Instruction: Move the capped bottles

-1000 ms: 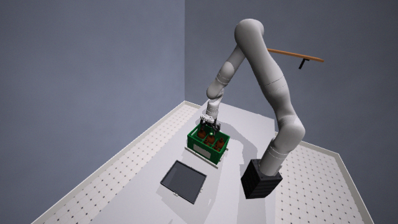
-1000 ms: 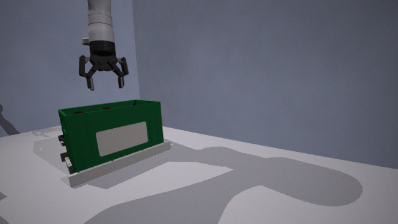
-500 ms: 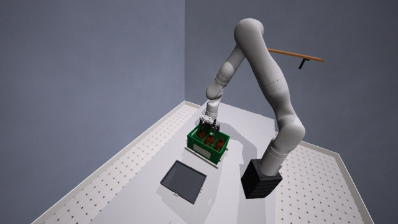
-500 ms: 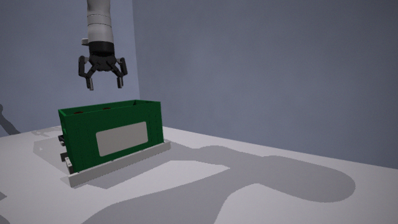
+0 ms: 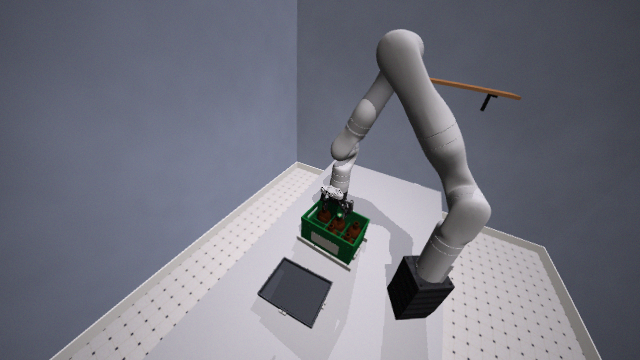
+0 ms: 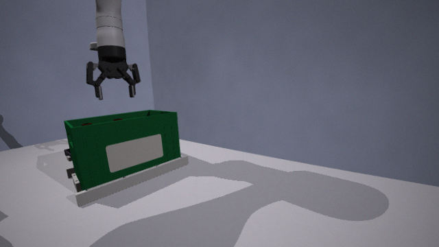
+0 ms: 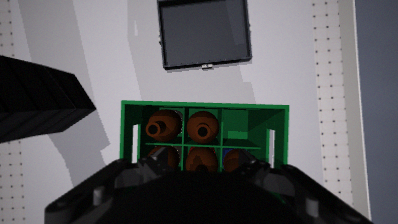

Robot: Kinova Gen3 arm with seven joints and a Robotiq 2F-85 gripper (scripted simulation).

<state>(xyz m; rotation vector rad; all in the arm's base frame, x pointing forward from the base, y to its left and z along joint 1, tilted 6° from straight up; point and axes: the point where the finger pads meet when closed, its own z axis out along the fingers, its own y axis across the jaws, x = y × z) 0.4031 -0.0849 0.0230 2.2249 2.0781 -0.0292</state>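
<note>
Right now the brown bottle is 15 cm below my hand, 6 cm to the right of it and 1 cm behind it. Also, from my hand: green crate: 15 cm below, 2 cm to the right; dark tray: 29 cm to the left, 22 cm below, 2 cm ahead.
</note>
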